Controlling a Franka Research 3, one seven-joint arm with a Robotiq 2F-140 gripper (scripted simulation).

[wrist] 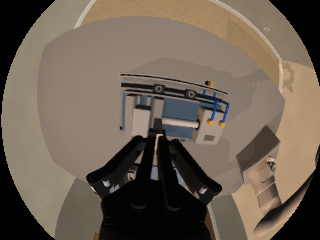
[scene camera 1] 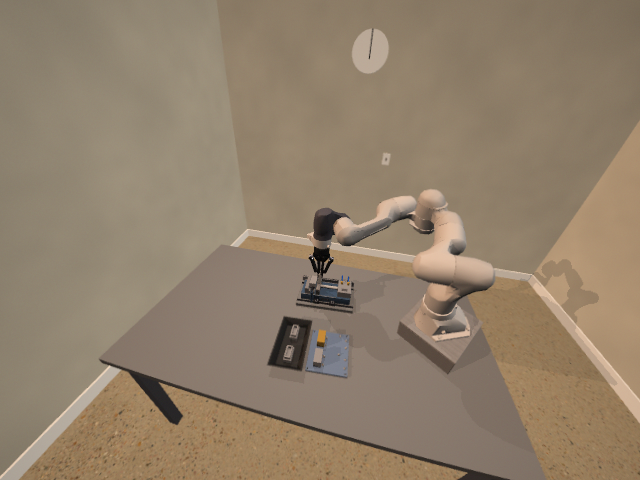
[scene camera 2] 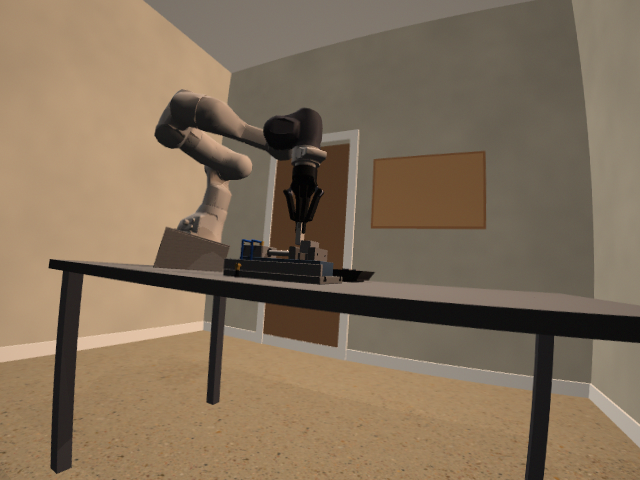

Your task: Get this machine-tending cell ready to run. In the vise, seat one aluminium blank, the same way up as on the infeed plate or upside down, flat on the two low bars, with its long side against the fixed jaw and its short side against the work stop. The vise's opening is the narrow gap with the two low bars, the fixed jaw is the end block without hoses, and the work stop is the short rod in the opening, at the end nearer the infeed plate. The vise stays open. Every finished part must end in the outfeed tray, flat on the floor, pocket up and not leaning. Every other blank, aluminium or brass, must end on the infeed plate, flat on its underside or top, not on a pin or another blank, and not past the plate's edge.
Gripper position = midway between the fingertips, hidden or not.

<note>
I see my gripper [scene camera 2: 299, 244] and a vise [wrist: 174, 108].
My gripper is seen too in the wrist view [wrist: 157, 124].
</note>
